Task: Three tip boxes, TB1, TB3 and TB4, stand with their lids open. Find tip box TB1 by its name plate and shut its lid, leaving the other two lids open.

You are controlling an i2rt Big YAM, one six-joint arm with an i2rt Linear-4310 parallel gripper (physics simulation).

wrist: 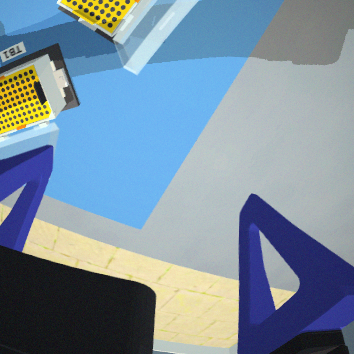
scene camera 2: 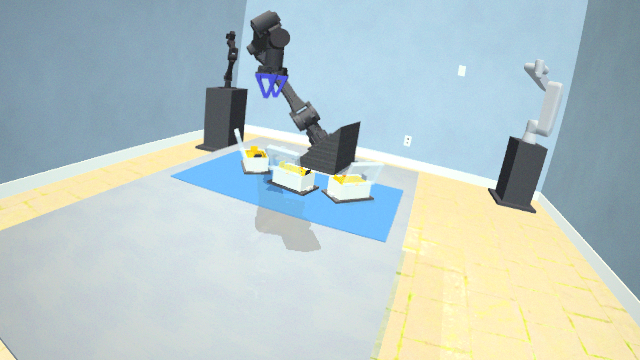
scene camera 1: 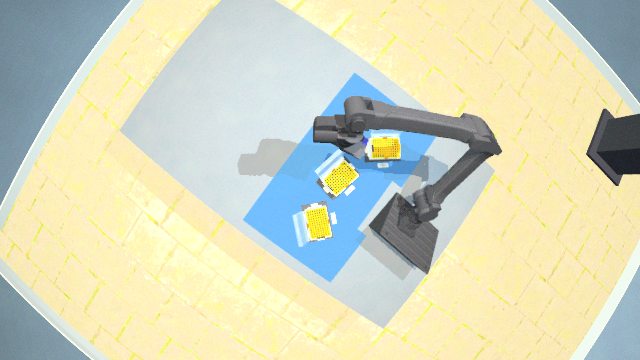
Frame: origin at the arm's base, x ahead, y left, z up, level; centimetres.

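Seen in the pictures: gripper, fingertip midpoint: (wrist: pixel 150 180) (scene camera 2: pixel 270 97); arm's base, link origin: (scene camera 2: pixel 322 143) (scene camera 1: pixel 406 222).
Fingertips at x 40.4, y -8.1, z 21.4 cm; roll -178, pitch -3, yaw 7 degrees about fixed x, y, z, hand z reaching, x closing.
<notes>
Pixels of each thing's top centre, then the offset from my fingertips to it. Level surfaces: height alone.
- Tip box TB1, top centre: (wrist: pixel 5 107) (scene camera 2: pixel 256 149) (scene camera 1: pixel 386 147) dz -23.3, dx -17.9, dy -12.5 cm
- second tip box, top centre: (scene camera 2: pixel 295 165) (scene camera 1: pixel 340 178) dz -23.3, dx -9.1, dy +7.5 cm
- third tip box, top centre: (scene camera 2: pixel 348 176) (scene camera 1: pixel 321 223) dz -24.1, dx -12.3, dy +26.2 cm
- blue mat, surface height: dz -30.7 cm
Tip box TB1 (scene camera 1: pixel 385 149) (scene camera 2: pixel 256 162) (wrist: pixel 20 100), white with a yellow rack, is the box nearest the mat's top corner in scene camera 1. Its name plate (wrist: pixel 12 51) reads TB1 upside down in the wrist view. Its clear lid (scene camera 1: pixel 386 134) (scene camera 2: pixel 240 142) (wrist: pixel 42 136) stands open. A second tip box (scene camera 1: pixel 341 177) (scene camera 2: pixel 293 178) (wrist: pixel 102 12) and a third tip box (scene camera 1: pixel 318 223) (scene camera 2: pixel 349 190) also have open lids; their plates are unreadable. My gripper (scene camera 2: pixel 270 96) (wrist: pixel 150 180) is open and empty, pointing down high above the mat beside TB1; the arm mostly hides it in scene camera 1.
The boxes stand in a row on the blue mat (scene camera 1: pixel 280 210) (scene camera 2: pixel 350 222) (wrist: pixel 145 125), with the second box between TB1 and the third. My arm's dark wedge base (scene camera 1: pixel 422 245) (scene camera 2: pixel 345 147) stands beside the mat. A black pedestal (scene camera 2: pixel 225 117) and another pedestal (scene camera 2: pixel 521 172) stand farther off.
</notes>
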